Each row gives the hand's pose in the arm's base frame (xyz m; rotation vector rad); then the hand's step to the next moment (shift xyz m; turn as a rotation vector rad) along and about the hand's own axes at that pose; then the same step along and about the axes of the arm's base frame.
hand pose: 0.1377 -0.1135 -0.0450 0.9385 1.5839 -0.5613
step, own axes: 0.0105 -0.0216 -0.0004 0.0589 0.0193 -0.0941
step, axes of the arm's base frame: -0.0181 -0.0091 -0.0129 -0.0405 0.1001 -0.0323
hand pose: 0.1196 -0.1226 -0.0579 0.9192 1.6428 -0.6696
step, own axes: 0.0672 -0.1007 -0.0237 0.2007 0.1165 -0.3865
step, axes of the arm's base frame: -0.1049 -0.0199 -0.0618 -0.1302 0.4217 -0.0918
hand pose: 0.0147 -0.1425 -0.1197 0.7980 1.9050 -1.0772
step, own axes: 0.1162 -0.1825 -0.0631 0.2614 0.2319 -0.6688
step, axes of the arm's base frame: -0.2251 -0.0086 -0.0083 -0.1587 0.7313 -0.0967
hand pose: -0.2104 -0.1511 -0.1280 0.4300 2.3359 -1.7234
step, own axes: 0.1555 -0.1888 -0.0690 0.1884 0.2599 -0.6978
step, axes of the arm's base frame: -0.2115 0.0311 0.1375 -0.0804 0.7587 -0.0888
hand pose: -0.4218 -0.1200 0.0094 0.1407 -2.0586 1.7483
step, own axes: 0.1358 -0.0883 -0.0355 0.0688 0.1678 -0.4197
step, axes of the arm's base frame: -0.0823 0.0435 0.1372 -0.0122 0.4498 -0.0811
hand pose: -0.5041 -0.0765 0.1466 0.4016 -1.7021 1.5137
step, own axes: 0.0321 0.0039 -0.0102 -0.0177 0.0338 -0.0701
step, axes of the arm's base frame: -0.0192 0.0191 0.0204 0.0122 0.0686 -0.0389
